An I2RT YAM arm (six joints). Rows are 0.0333 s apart.
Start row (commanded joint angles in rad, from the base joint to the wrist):
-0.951 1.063 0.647 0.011 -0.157 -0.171
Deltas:
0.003 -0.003 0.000 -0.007 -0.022 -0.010
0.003 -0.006 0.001 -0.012 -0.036 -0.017
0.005 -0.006 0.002 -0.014 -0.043 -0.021
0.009 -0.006 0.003 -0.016 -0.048 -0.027
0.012 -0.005 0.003 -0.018 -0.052 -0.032
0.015 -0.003 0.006 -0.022 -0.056 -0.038
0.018 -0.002 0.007 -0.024 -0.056 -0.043
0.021 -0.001 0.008 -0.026 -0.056 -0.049
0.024 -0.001 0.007 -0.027 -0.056 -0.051
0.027 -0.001 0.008 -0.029 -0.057 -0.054
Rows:
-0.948 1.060 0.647 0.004 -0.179 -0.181
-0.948 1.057 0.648 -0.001 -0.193 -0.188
-0.946 1.057 0.649 -0.003 -0.200 -0.192
-0.942 1.057 0.650 -0.005 -0.205 -0.198
-0.939 1.058 0.650 -0.007 -0.209 -0.203
-0.936 1.060 0.653 -0.011 -0.213 -0.209
-0.933 1.061 0.654 -0.013 -0.213 -0.214
-0.930 1.062 0.655 -0.015 -0.213 -0.220
-0.927 1.062 0.654 -0.016 -0.213 -0.222
-0.924 1.062 0.655 -0.018 -0.214 -0.225

